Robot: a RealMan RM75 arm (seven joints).
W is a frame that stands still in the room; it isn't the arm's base.
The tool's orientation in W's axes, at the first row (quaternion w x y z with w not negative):
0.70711 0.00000 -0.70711 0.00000
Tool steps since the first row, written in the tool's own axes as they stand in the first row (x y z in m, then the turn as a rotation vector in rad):
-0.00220 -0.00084 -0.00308 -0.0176 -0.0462 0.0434
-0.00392 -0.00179 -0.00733 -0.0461 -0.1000 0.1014
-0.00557 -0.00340 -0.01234 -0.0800 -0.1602 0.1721
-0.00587 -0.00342 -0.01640 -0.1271 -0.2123 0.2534
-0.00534 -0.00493 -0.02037 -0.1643 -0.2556 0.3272
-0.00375 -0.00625 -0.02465 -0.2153 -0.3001 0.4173
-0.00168 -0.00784 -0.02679 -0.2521 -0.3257 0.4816
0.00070 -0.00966 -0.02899 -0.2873 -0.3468 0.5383
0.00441 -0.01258 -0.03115 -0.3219 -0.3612 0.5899
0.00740 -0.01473 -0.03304 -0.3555 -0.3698 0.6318
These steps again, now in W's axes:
0.00308 -0.00084 -0.00220 -0.0434 -0.0462 -0.0176
0.00733 -0.00179 -0.00392 -0.1014 -0.1000 -0.0461
0.01234 -0.00340 -0.00557 -0.1721 -0.1602 -0.0800
0.01640 -0.00342 -0.00587 -0.2534 -0.2123 -0.1271
0.02037 -0.00493 -0.00534 -0.3272 -0.2556 -0.1643
0.02465 -0.00625 -0.00375 -0.4173 -0.3001 -0.2153
0.02679 -0.00784 -0.00168 -0.4816 -0.3257 -0.2521
0.02899 -0.00966 0.00070 -0.5383 -0.3468 -0.2873
0.03115 -0.01258 0.00441 -0.5899 -0.3612 -0.3219
0.03304 -0.01473 0.00740 -0.6318 -0.3698 -0.3555

